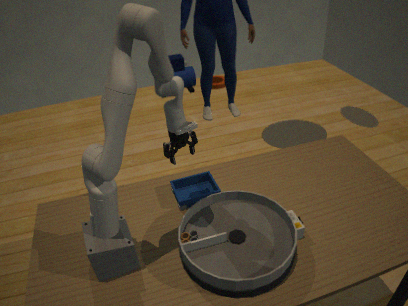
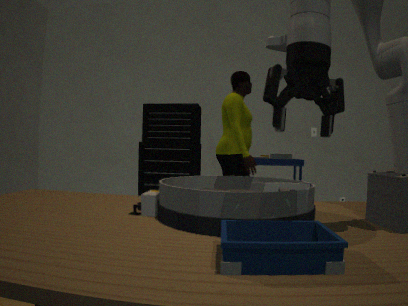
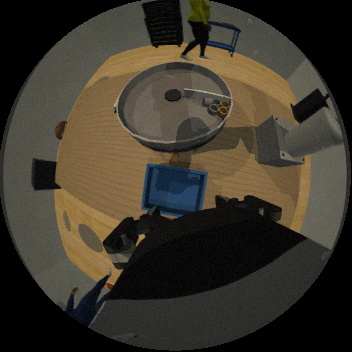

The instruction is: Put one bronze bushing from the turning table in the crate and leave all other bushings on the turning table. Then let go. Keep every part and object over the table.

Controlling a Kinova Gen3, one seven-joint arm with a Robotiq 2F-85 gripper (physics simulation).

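Seen in the pictures: gripper, fingertip midpoint: point(image 1: 183, 158) point(image 2: 303, 134) point(image 3: 187, 207); arm's base, link origin: point(image 1: 106, 229) point(image 3: 292, 144).
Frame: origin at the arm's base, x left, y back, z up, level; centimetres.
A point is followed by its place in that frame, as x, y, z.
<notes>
My gripper point(image 1: 182, 152) @[25.3, -31.9, 6.8] point(image 2: 303, 129) @[25.3, -31.9, 6.8] point(image 3: 187, 207) @[25.3, -31.9, 6.8] is open and empty, high above the table near the crate. The blue crate point(image 1: 172, 188) @[30.8, -26.0, -12.7] point(image 2: 282, 260) @[33.2, -35.0, -12.0] point(image 3: 144, 188) @[28.0, -44.3, -9.2] stands beside the round grey turning table point(image 1: 295, 245) @[-18.6, -62.8, -4.7] point(image 2: 235, 200) @[14.3, -43.9, -6.4] point(image 3: 121, 121) @[9.5, -58.1, -5.0]. No bushing shows inside the crate; its floor is partly shadowed. Two bronze bushings point(image 1: 185, 236) @[-2.2, -27.3, -8.3] point(image 3: 223, 112) @[-4.0, -26.3, -8.4] stand with several grey bushings point(image 1: 194, 234) @[-2.0, -30.7, -8.3] point(image 3: 213, 108) @[-4.3, -30.1, -8.5] by the turning table's divider. A small bronze-brown spot point(image 3: 174, 157) @[16.1, -38.3, -11.1] between crate and turning table looks like a bushing on the table, but is too small to be sure.
The white divider point(image 1: 207, 241) @[-8.2, -34.4, -6.1] point(image 3: 202, 92) @[-7.3, -35.0, -5.0] runs from the turning table's hub to its wall. A white box point(image 1: 296, 224) @[-6.7, -68.8, -8.4] point(image 2: 150, 203) @[0.7, -67.7, -10.7] is at its side. The grey arm base point(image 1: 111, 250) @[-9.6, -2.0, -0.4] point(image 2: 387, 201) @[1.8, -7.3, -7.7] point(image 3: 280, 142) @[2.0, -6.3, -1.1] stands on the wooden table. People stand beyond the table.
</notes>
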